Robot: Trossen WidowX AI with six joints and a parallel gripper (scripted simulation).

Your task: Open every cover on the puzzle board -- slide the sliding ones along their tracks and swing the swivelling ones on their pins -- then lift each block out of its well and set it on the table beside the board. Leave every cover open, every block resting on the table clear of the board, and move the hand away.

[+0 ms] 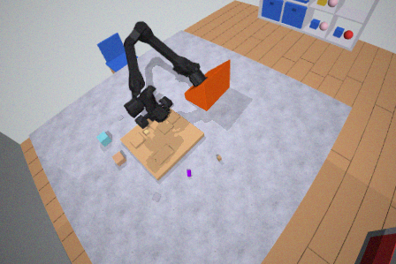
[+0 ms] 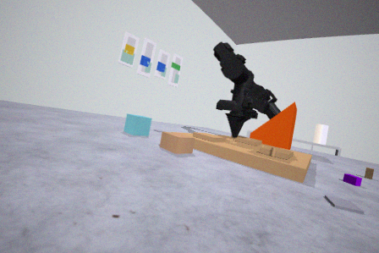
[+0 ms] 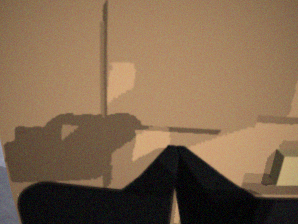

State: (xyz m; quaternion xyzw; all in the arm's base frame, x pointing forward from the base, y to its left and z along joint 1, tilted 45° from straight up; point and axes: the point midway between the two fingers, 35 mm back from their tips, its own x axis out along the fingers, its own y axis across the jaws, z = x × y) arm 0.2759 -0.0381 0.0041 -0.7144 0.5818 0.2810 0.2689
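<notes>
Right now the tan puzzle board is 80 mm to the left of my gripper tip, 30 mm ahead of it and 10 mm below it. The rest, counted from my gripper tip: cyan block: 260 mm ahead, 120 mm to the right, 10 mm below; small brown block: 340 mm to the left, 80 mm behind, 20 mm below; purple block: 300 mm to the left, 50 mm ahead, 20 mm below.
</notes>
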